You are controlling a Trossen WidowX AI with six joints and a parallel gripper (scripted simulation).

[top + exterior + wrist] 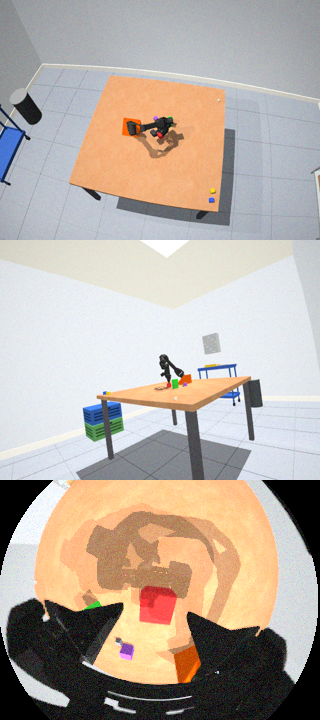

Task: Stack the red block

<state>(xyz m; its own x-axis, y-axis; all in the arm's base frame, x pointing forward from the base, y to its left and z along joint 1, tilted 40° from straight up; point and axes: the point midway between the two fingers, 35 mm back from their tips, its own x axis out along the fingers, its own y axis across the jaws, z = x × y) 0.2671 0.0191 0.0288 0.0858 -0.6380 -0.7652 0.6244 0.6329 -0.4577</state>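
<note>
My gripper tip is 20 mm above the red block. From my gripper tip the other things lie so: purple block (90 mm behind, 160 mm to the left, 30 mm below); then white ball (460 mm ahead, 550 mm to the left, 40 mm below); then yellow block (550 mm ahead, 400 mm to the right, 30 mm below).
</note>
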